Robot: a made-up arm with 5 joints.
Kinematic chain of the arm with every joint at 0, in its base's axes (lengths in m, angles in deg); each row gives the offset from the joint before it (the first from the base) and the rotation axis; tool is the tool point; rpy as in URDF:
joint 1: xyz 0.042 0 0.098 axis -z
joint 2: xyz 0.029 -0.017 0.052 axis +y
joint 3: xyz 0.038 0 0.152 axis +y
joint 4: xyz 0.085 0 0.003 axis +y
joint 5: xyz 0.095 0.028 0 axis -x
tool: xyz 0 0 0 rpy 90 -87.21 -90
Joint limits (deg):
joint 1: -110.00..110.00
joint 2: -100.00..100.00
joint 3: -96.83..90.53
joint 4: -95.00..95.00
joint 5: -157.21..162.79
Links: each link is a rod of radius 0.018 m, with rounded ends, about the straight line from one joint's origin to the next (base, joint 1, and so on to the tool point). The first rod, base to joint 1, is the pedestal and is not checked.
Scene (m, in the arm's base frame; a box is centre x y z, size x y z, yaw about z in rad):
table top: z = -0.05
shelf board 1: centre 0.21 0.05 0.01 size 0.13 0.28 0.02 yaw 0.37
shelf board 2: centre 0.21 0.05 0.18 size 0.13 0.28 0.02 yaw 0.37
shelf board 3: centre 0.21 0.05 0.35 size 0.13 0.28 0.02 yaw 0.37
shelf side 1: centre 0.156 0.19 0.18 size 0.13 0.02 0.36 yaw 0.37
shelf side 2: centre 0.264 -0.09 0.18 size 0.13 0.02 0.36 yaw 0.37
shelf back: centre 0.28 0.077 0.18 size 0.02 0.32 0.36 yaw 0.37
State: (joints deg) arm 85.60 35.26 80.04 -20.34 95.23
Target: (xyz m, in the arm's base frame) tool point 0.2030 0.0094 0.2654
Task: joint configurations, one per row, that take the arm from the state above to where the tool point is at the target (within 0.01 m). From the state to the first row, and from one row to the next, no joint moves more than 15 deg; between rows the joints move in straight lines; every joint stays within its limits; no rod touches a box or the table.
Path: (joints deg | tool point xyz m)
1: 80.36 21.77 80.72 -23.34 95.23 | 0.0735 -0.1195 0.1001
2: 75.12 8.28 81.39 -26.34 95.23 | 0.0872 -0.1273 0.1251
3: 69.88 -5.20 82.07 -29.34 95.23 | 0.1003 -0.1271 0.1526
4: 64.64 -18.69 82.74 -32.34 95.23 | 0.1106 -0.1191 0.1811
5: 59.41 -32.18 83.42 -35.34 95.23 | 0.1162 -0.1038 0.2085
6: 54.17 -45.67 84.09 -38.34 95.23 | 0.1155 -0.0830 0.2328
7: 48.93 -59.16 84.77 -41.34 95.23 | 0.1077 -0.0586 0.2523
8: 43.69 -72.64 85.44 -44.34 95.23 | 0.0928 -0.0333 0.2654
9: 32.91 -61.11 79.52 -43.42 95.23 | 0.1168 -0.0353 0.2729
10: 22.13 -49.58 73.59 -42.51 95.23 | 0.1451 -0.0301 0.2758
11: 11.35 -38.04 67.67 -41.59 95.23 | 0.1751 -0.0155 0.2734
12: 0.57 -26.51 61.74 -40.67 95.23 | 0.2030 0.0094 0.2654

